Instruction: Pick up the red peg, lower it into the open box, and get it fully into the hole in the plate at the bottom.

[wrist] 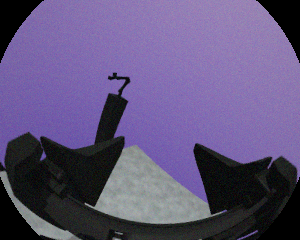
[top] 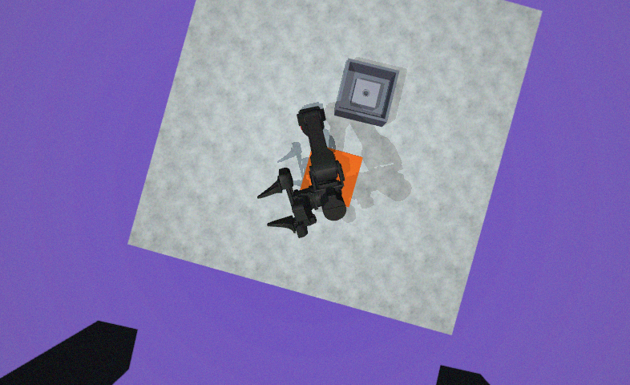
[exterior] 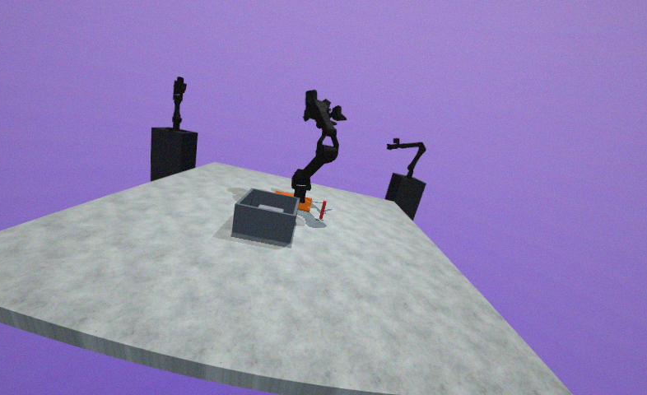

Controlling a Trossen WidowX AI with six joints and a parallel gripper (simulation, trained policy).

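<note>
The red peg is 390 mm below my gripper tip, 310 mm ahead of it and 30 mm to the right of it. From my gripper tip the other things lie so: grey box: 480 mm ahead, 400 mm below, 230 mm to the right; plate: 480 mm ahead, 380 mm below, 230 mm to the right.
</note>
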